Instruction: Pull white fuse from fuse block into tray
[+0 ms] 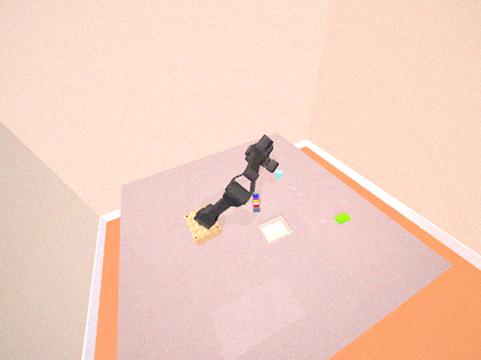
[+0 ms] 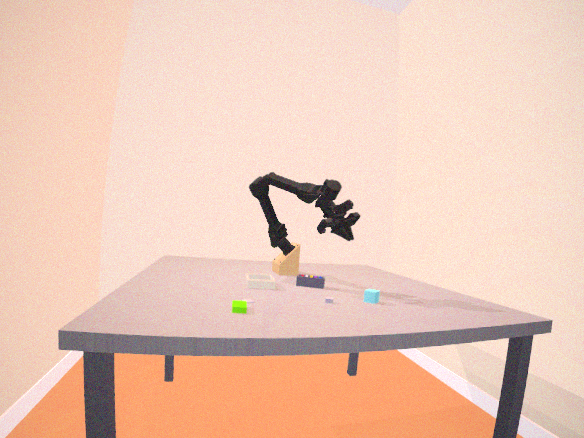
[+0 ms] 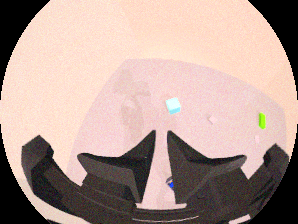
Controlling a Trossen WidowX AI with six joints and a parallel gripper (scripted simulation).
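Now: the white fuse 17 cm below my gripper tip, 13 cm behind it and 12 cm to the right of it. Also, from my gripper tip: cyan cube: 18 cm below, 12 cm ahead, 3 cm to the left; then green block: 41 cm to the right, 21 cm ahead, 19 cm below; then cream tray: 30 cm to the right, 19 cm below, 13 cm behind.
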